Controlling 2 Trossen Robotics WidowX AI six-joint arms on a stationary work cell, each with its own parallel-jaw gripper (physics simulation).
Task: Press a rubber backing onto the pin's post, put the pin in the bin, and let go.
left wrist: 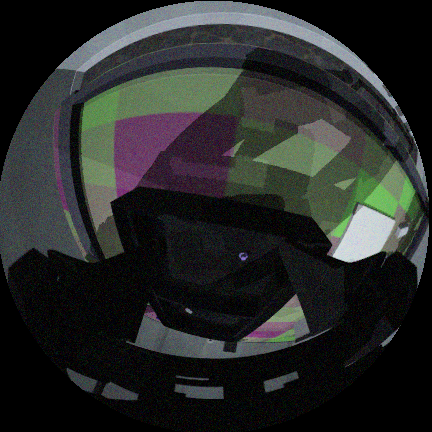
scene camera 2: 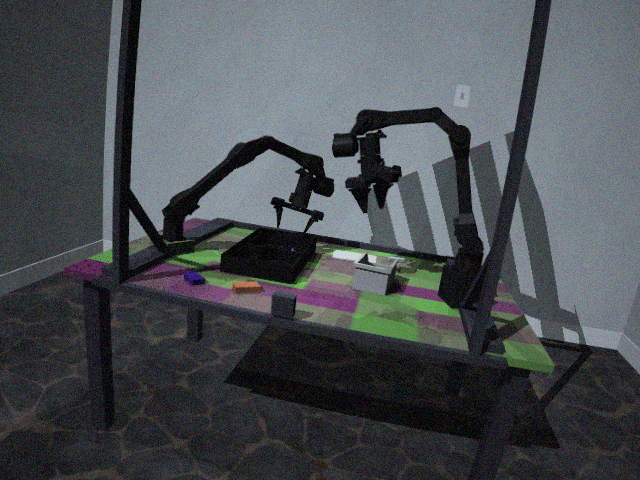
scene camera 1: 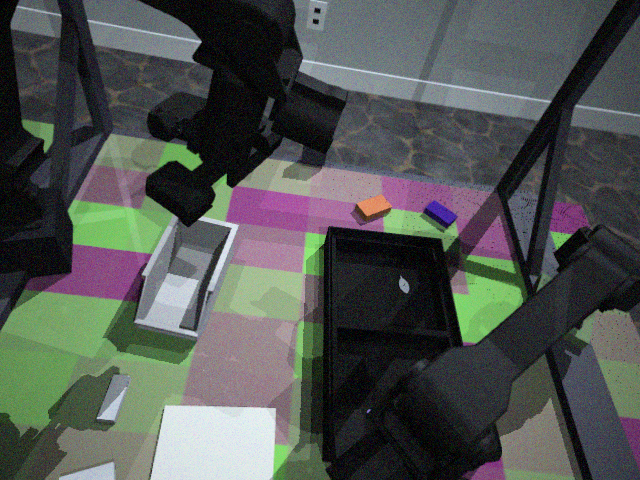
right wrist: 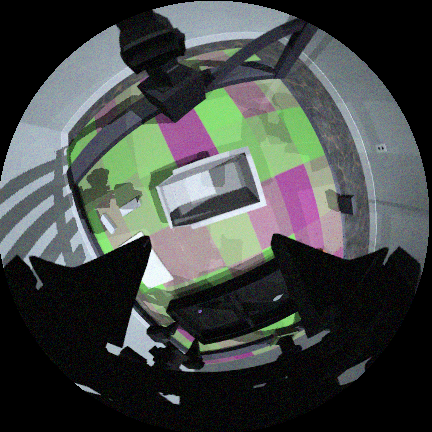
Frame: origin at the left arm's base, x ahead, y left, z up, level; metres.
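Seen in the pictures: left gripper, fingertip midpoint: (left wrist: 224, 243) (scene camera 2: 290, 232) (right wrist: 187, 329); right gripper, fingertip midpoint: (scene camera 2: 373, 210) (scene camera 1: 209, 204) (right wrist: 211, 241); left arm's base, origin of the base link: (scene camera 2: 172, 238) (right wrist: 284, 339); right arm's base, origin of the base link: (scene camera 2: 467, 271) (scene camera 1: 16, 213) (right wrist: 167, 77).
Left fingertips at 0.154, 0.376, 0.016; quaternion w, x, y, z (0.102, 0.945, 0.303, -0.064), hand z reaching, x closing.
Observation:
Pixels of each thing's top centre, then the offset from my left fingertips to it, as dx, dy, dz. "*": a spot on its surface instead.
- pale leaf-shaped pin, middle of its top: (scene camera 1: 405, 282) (left wrist: 187, 313) (right wrist: 278, 298) +0.099, -0.268, -0.040
- black tray, middle of its top: (scene camera 1: 395, 324) (left wrist: 201, 316) (right wrist: 243, 315) (scene camera 2: 274, 244) +0.078, -0.156, -0.004
- small purple ring-like backing, middle of its top: (left wrist: 242, 258) (scene camera 1: 371, 412) (right wrist: 199, 311) +0.049, -0.032, -0.043
- pale grey bin, surface spot: (scene camera 1: 168, 330) * +0.354, +0.040, -0.021
- orange block, middle of its top: (scene camera 1: 374, 205) (scene camera 2: 246, 284) +0.227, -0.401, -0.038
- blue block, middle of its top: (scene camera 1: 441, 211) (scene camera 2: 194, 275) +0.107, -0.476, -0.040
- white square panel, middle of its top: (scene camera 1: 217, 445) (left wrist: 368, 241) (right wrist: 143, 263) (scene camera 2: 354, 256) +0.203, +0.119, -0.049
- small silvery block, middle of its top: (scene camera 1: 113, 396) (right wrist: 128, 206) +0.354, +0.145, -0.043
The pale leaf-shaped pin (scene camera 1: 403, 284) (left wrist: 188, 311) (right wrist: 278, 298) lies in the far compartment of the black tray (scene camera 1: 327, 310) (scene camera 2: 258, 268) in scene camera 1. The small purple ring-like backing (scene camera 1: 368, 411) (left wrist: 243, 256) (right wrist: 200, 311) lies in the other compartment, apart from the pin. My left gripper (scene camera 2: 292, 229) (left wrist: 224, 243) is open and empty above the tray, over the backing's end; its arm hides much of that compartment in scene camera 1. My right gripper (scene camera 2: 373, 209) (right wrist: 211, 241) is open and empty, high above the table near the pale grey bin (scene camera 1: 168, 330) (scene camera 2: 371, 281) (right wrist: 256, 177).
An orange block (scene camera 1: 373, 207) (scene camera 2: 246, 287) and a blue block (scene camera 1: 439, 213) (scene camera 2: 194, 277) lie beyond the tray in scene camera 1. A white square panel (scene camera 1: 214, 439) (left wrist: 365, 232) and a small silvery block (scene camera 1: 113, 398) lie at its lower left. Dark frame posts stand at both sides.

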